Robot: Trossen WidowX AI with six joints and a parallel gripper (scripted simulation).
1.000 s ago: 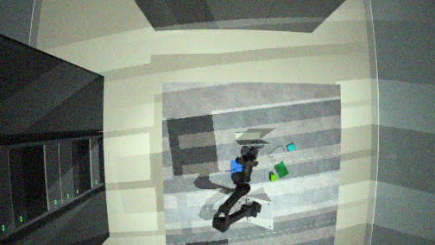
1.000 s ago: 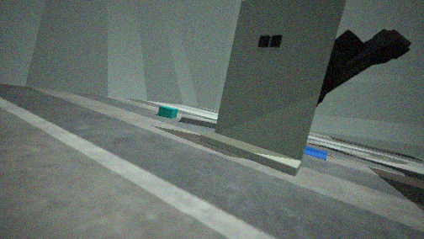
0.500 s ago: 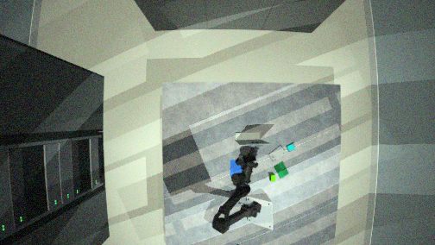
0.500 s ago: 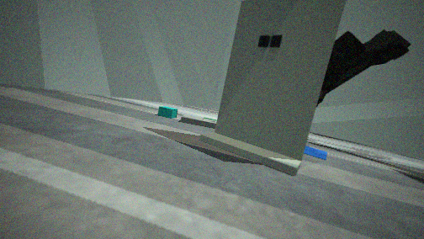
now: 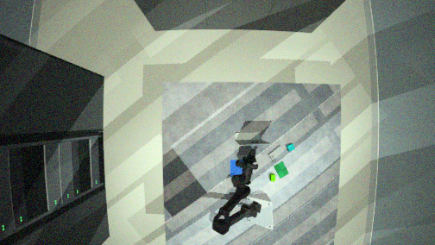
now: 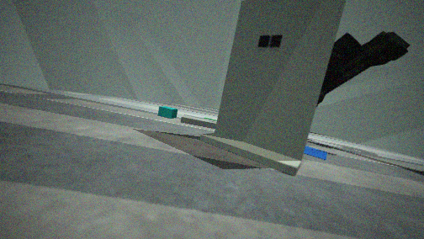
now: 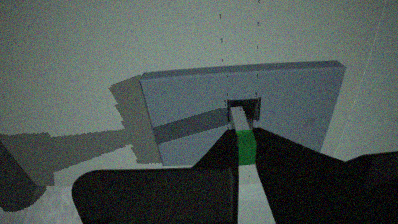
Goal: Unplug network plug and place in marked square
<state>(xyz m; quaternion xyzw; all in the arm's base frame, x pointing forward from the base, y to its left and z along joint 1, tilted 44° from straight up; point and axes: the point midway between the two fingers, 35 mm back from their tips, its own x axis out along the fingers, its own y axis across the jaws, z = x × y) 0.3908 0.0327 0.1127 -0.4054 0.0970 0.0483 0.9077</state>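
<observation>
My gripper tip is now 170 mm past the blue square, 40 mm to the right of it and 200 mm above it. Round my gripper tip: upright panel (40 mm ahead, 70 mm below); network plug (right at my gripper tip); small lime block (210 mm behind, 190 mm to the right, 180 mm below).
</observation>
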